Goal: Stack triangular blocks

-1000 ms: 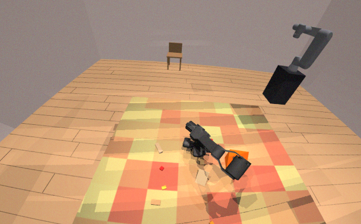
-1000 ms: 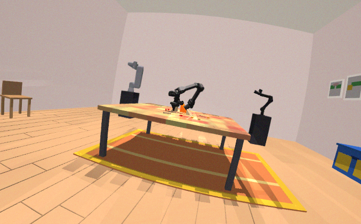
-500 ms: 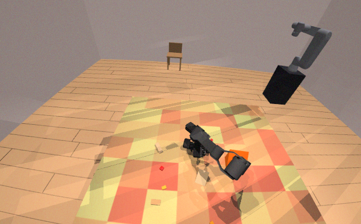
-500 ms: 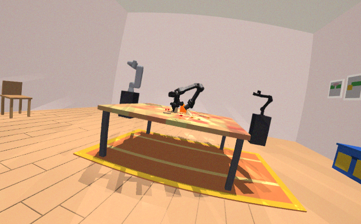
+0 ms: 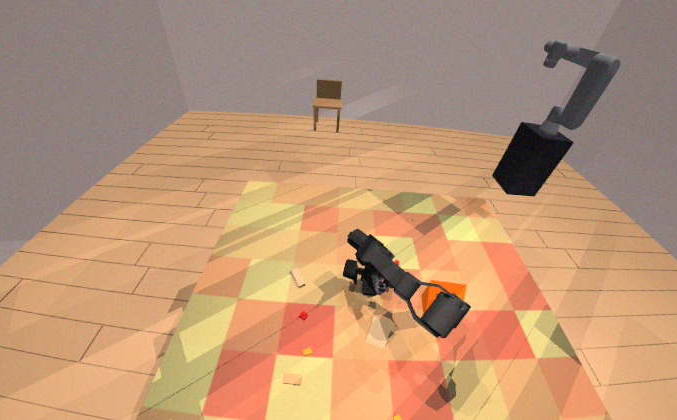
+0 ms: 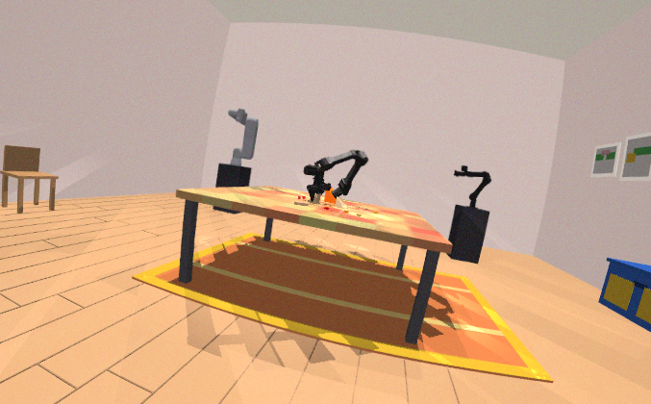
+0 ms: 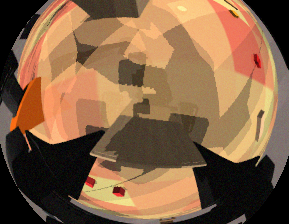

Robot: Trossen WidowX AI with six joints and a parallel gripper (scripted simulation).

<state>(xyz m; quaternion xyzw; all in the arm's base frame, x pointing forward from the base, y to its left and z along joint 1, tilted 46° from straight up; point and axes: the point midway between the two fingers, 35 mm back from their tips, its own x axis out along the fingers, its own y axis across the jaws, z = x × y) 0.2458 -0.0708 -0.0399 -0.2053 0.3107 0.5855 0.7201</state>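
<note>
Right now my gripper tip is 10 mm to the right of the wedge-shaped block and 10 mm below it. From my gripper tip the other things lie so: brown flat piece (230 mm ahead, 300 mm to the left); then pale flat strip (250 mm ahead, 20 mm to the right).
</note>
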